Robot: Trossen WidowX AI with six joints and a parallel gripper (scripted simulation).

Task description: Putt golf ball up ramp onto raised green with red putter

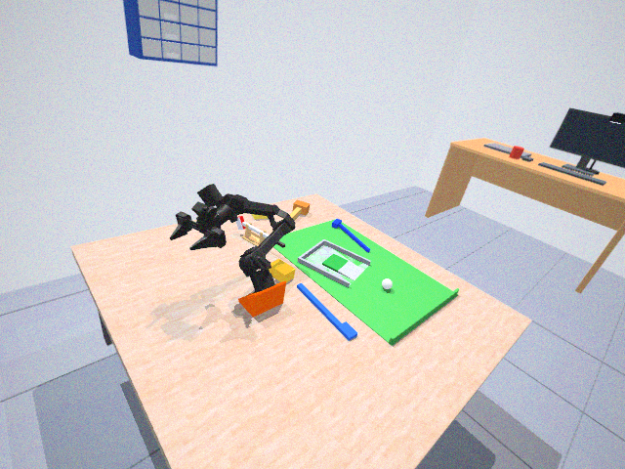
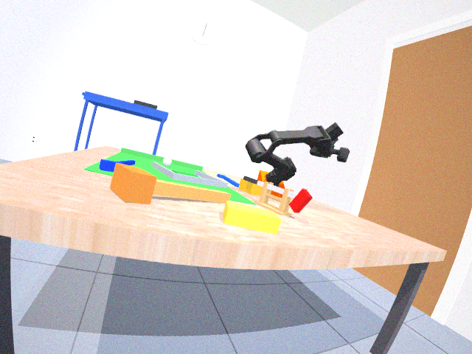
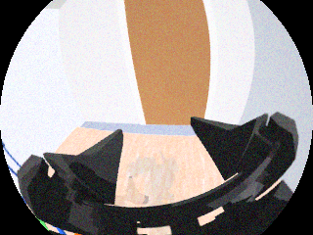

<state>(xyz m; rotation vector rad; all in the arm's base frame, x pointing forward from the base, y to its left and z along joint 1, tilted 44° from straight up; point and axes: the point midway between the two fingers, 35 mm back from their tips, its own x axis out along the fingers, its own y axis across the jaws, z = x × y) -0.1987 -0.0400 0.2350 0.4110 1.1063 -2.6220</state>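
The wooden rack lies 420 mm ahead of my gripper tip, 240 mm to the left of it and 210 mm below it. The rest, counted from my gripper tip: yellow block (380 mm ahead, 30 mm to the right, 220 mm below); then green mat (720 mm ahead, 140 mm to the right, 240 mm below); then white golf ball (710 mm ahead, 300 mm to the right, 220 mm below).
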